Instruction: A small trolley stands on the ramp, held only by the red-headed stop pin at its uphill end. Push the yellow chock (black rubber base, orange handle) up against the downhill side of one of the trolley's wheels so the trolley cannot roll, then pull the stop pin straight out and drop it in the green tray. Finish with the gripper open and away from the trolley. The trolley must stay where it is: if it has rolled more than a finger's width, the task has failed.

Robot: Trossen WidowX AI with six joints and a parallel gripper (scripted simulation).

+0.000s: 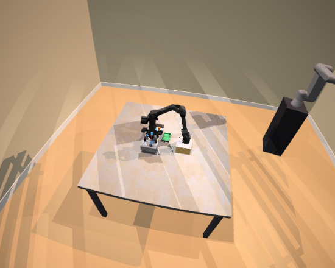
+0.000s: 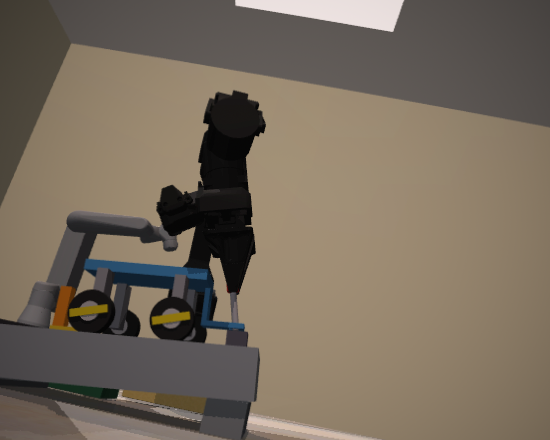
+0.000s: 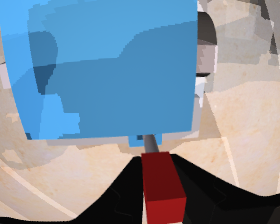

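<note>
My gripper tip is 22 cm to the left of the green tray, 16 cm above it and 7 cm past it. Also, from my gripper tip: blue trolley 9 cm to the right, 4 cm below, 4 cm ahead; then grey ramp 11 cm below, 9 cm to the right, 4 cm ahead; then stop pin right at my gripper tip.
</note>
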